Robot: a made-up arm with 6 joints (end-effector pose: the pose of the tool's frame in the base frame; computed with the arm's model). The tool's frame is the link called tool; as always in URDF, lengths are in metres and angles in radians.
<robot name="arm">
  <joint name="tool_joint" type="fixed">
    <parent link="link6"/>
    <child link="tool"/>
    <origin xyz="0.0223 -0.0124 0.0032" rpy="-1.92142 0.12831 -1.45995"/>
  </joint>
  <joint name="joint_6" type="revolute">
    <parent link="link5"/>
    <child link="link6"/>
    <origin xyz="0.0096 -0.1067 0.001"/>
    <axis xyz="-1 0 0"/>
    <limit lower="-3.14" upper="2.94"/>
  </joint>
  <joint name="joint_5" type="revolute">
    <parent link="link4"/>
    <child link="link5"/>
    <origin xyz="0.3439 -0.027 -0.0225"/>
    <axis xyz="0 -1 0"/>
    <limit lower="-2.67" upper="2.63"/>
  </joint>
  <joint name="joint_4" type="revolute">
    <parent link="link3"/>
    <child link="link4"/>
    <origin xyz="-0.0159 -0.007 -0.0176"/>
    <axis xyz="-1 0 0"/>
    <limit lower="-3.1" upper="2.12"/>
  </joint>
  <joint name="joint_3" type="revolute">
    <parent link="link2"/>
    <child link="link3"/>
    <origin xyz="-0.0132 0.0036 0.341"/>
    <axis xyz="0 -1 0"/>
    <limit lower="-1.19" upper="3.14"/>
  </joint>
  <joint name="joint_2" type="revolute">
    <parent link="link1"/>
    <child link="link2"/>
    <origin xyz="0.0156 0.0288 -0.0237"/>
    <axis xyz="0 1 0"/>
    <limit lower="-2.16" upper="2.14"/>
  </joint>
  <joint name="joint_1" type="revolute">
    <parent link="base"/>
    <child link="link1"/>
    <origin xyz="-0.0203 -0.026 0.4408"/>
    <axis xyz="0 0 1"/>
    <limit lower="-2" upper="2.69"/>
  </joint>
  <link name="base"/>
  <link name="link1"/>
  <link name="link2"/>
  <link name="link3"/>
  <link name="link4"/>
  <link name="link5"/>
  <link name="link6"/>
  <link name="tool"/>
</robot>
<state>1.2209 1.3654 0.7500 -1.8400 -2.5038 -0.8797</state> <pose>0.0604 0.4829 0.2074 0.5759 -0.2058 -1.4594</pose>
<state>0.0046 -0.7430 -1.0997 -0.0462 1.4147 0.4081</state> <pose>0.0544 -0.1444 0.5331 -0.7955 0.6517 -1.7196</pose>
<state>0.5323 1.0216 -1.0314 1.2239 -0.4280 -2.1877</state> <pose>0.1956 0.0298 0.2531 1.1667 -2.1481 0.0660</pose>
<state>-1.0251 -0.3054 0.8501 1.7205 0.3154 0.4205</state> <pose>-0.0203 0.0565 1.1141 0.4121 -0.1925 1.6176</pose>
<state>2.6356 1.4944 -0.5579 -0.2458 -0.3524 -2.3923</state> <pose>-0.0749 0.1039 0.1837 -1.9555 2.3022 -0.7011</pose>
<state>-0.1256 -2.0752 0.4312 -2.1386 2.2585 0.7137</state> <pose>-0.4414 0.1336 0.5257 1.2692 0.2601 0.6289</pose>
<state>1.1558 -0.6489 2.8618 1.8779 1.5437 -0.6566</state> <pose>-0.2809 -0.4235 0.4504 1.4814 -0.1360 -2.4651</pose>
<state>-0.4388 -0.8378 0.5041 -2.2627 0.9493 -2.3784</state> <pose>-0.0244 0.0954 0.9550 0.8254 -1.6054 1.9642</pose>
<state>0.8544 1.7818 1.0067 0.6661 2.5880 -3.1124</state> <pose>0.4321 0.3835 0.1861 -0.5733 -0.6374 3.0081</pose>
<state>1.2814 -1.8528 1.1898 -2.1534 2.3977 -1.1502</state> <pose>-0.2870 -0.5764 0.4786 -1.7917 0.2806 -1.4379</pose>
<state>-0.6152 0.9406 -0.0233 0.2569 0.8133 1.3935</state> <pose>0.3288 -0.3957 0.3643 2.0509 -0.9162 1.5254</pose>
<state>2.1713 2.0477 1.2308 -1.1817 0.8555 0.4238</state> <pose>-0.2455 0.3665 -0.0782 -2.0985 0.4835 0.3514</pose>
